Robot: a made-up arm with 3 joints. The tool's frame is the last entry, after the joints.
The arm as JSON. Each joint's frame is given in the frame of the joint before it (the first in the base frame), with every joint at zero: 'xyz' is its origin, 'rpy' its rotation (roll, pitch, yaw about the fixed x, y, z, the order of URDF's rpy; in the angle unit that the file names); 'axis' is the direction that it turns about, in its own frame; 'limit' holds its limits. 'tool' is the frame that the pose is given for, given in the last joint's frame.
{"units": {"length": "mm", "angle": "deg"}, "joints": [
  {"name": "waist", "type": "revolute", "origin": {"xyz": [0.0, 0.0, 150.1], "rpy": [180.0, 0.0, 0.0]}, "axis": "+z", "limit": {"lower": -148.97, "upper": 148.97}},
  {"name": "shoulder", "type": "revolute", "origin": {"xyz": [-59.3, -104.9, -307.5], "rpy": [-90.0, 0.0, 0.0]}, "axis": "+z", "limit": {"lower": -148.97, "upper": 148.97}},
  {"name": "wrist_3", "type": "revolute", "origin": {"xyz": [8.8, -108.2, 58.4], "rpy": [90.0, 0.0, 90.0]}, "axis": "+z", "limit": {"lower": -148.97, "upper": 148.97}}
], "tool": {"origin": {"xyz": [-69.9, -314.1, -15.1], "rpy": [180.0, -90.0, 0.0]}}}
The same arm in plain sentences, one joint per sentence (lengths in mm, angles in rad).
The arm has three revolute joints in a row. What follows holds with every joint at zero, and every direction is one of the base frame's.
Joint 1 is mounted 150.1 mm along +z from the base frame's origin and turns about -z, from -2.6 to 2.6 rad.
Joint 2 is mounted 59.3 mm along -x and 104.9 mm along +y and 307.5 mm along +z from joint 1 and turns about -y, from -2.6 to 2.6 rad.
Joint 3 is mounted 8.8 mm along +x and 58.4 mm along -y and 108.2 mm along -z from joint 2 and turns about +x, from -2.6 to 2.6 rad.
The tool frame, which is the frame that the pose is given for, is mounted 15.1 mm along -x and 314.1 mm along +y and 69.9 mm along -z from joint 3; its axes are parallel to the base frame's.

